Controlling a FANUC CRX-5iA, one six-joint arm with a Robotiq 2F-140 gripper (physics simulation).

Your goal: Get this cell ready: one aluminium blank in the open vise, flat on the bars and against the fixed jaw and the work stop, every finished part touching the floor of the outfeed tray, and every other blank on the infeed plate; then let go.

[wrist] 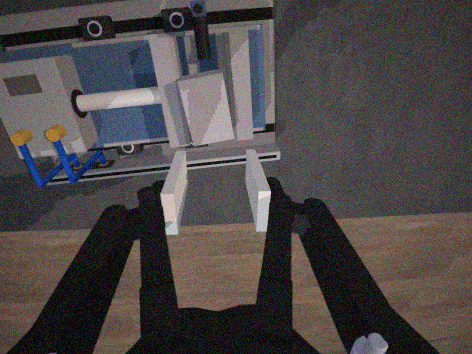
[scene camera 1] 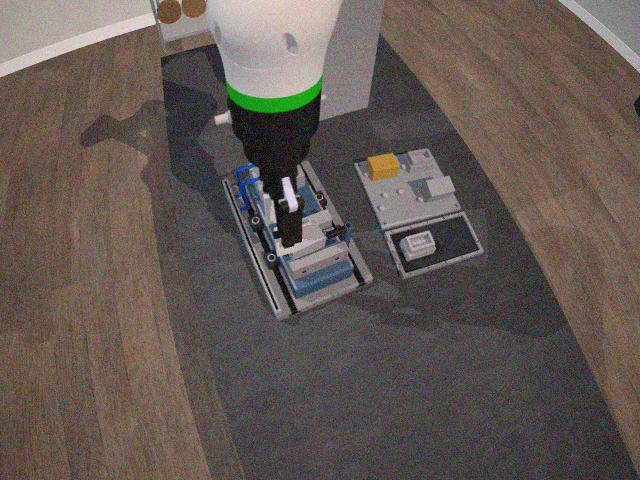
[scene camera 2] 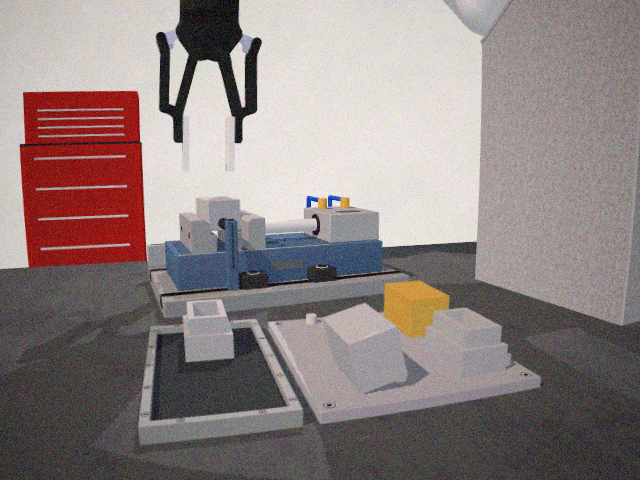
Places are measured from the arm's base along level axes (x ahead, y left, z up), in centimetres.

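Where they show: gripper, fingertip midpoint: (wrist: 216, 166) (scene camera 1: 281, 235) (scene camera 2: 208, 171).
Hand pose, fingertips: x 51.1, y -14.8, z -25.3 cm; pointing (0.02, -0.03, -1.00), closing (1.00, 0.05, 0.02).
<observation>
Things, the pixels of their top centre, and the offset from my fingertips. "spot": a spot on its surface instead.
- grey blank at its top centre: (wrist: 207, 111) (scene camera 2: 217, 198) (scene camera 1: 303, 235) dx -0.8, dy +3.8, dz -3.3 cm
- work stop at a spot on its surface: (wrist: 201, 40) spot: dx -1.4, dy +9.5, dz -5.3 cm
- infeed plate at its top centre: (scene camera 2: 387, 347) (scene camera 1: 408, 185) dx -12.8, dy +30.2, dz -14.1 cm
- grey block at its top centre: (scene camera 2: 363, 315) (scene camera 1: 440, 182) dx -8.8, dy +35.1, dz -9.4 cm
- second stepped part at its top centre: (scene camera 2: 466, 318) (scene camera 1: 420, 155) dx -17.5, dy +34.7, dz -10.6 cm
- yellow block at its top centre: (scene camera 2: 415, 289) (scene camera 1: 383, 161) dx -17.4, dy +25.7, dz -10.5 cm
My gripper (scene camera 1: 290, 243) (scene camera 2: 208, 167) (wrist: 216, 166) is part-open and empty, above the vise. A grey blank (scene camera 1: 309, 241) (scene camera 2: 217, 210) (wrist: 207, 110) stands between the fixed jaw (scene camera 1: 319, 259) (scene camera 2: 197, 233) (wrist: 241, 85) and the moving jaw (scene camera 2: 253, 230) (wrist: 166, 92), its top above both. It looks turned slightly against the jaws; its underside is hidden. A gap shows to the work stop (scene camera 2: 231, 255) (wrist: 201, 40) in the wrist view. A stepped, pocketed part (scene camera 1: 418, 245) (scene camera 2: 208, 341) is in the outfeed tray (scene camera 1: 442, 267) (scene camera 2: 222, 427). On the infeed plate (scene camera 1: 400, 209) (scene camera 2: 429, 400), another grey block (scene camera 1: 440, 187) (scene camera 2: 364, 348) leans tilted.
A second stepped part (scene camera 1: 422, 161) (scene camera 2: 467, 343) and a yellow block (scene camera 1: 382, 166) (scene camera 2: 416, 308) also stand on the infeed plate, which has small pins. Blue pipes (scene camera 1: 242, 180) (wrist: 65, 162) rise beside the vise cylinder. A red tool cabinet (scene camera 2: 82, 201) and a large grey box (scene camera 2: 553, 170) stand behind.
</observation>
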